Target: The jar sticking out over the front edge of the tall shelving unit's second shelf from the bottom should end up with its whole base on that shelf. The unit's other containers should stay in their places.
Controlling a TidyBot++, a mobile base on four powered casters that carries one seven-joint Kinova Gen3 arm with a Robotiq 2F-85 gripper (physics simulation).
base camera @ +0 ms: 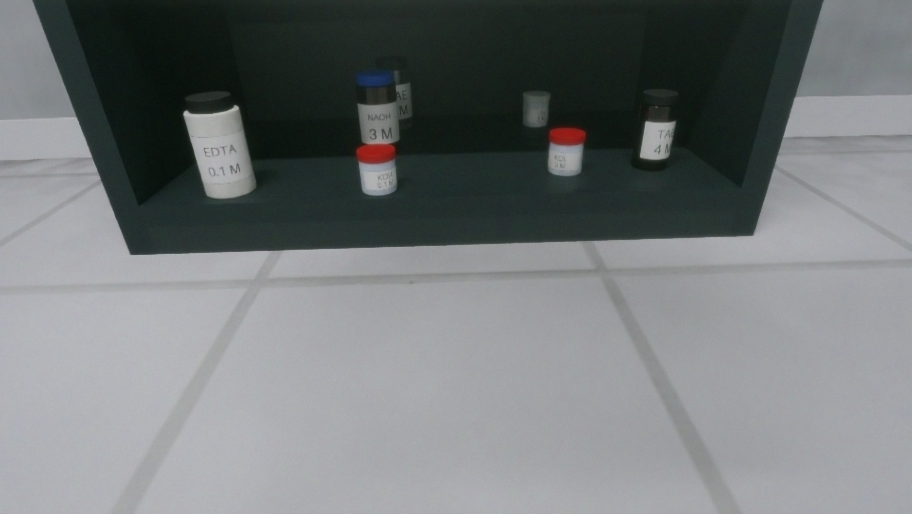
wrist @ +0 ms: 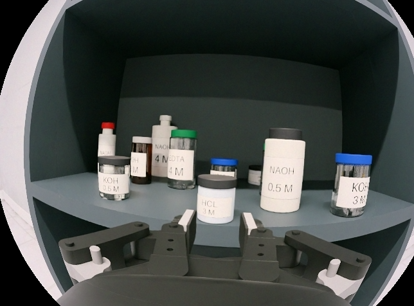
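Places are measured from the arm's base along level axes (x up, y back, z right), in millimetres.
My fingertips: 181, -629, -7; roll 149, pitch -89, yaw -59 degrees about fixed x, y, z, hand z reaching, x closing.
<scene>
Behind a point stands the place of what it marks, as x, y, z.
The HCL 3 M jar (wrist: 216, 201), pale with a dark grey lid, stands upright in the wrist view near the front edge of the shelf (wrist: 152, 204). Its base appears to lie on the shelf top, close behind the front edge; the exact margin is hard to tell. My gripper (wrist: 217, 223) is partly open with nothing between its fingers. Its fingertips are in front of the jar, one toward each side, apart from it. The jar and the gripper do not show in the base camera view.
A white NAOH 0.5 M bottle (wrist: 282, 175) stands right of the jar, and a KOH 3 M jar (wrist: 351, 186) farther right. A KOH 0.5 M jar (wrist: 114, 179) and an EDTA 4 M jar (wrist: 183, 161) stand left. The lower shelf (base camera: 472, 181) @(-320, -796, 48) holds several containers, including an EDTA bottle (base camera: 221, 153) @(-254, -765, -292).
</scene>
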